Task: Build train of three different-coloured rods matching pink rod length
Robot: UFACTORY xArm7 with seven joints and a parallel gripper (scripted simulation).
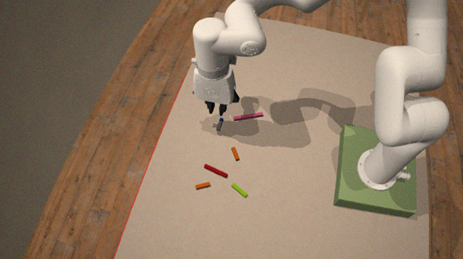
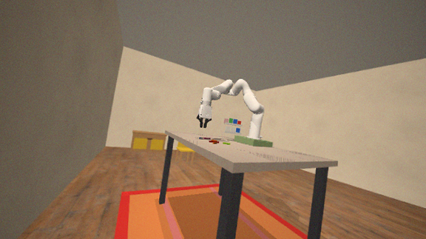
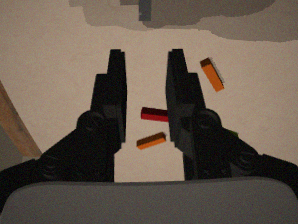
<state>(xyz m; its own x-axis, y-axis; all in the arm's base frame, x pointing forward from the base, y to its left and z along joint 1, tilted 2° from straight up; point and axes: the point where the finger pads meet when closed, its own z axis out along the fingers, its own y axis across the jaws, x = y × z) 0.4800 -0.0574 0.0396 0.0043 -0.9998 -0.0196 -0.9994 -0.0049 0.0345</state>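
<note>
Right now the lime rod is 110 mm behind my hand, 180 mm to the left of it and 100 mm below it. From my hand the other things lie so: blue rod (30 mm to the right, 100 mm below); then grey rod (100 mm below); then pink rod (80 mm behind, 60 mm to the right, 100 mm below).
</note>
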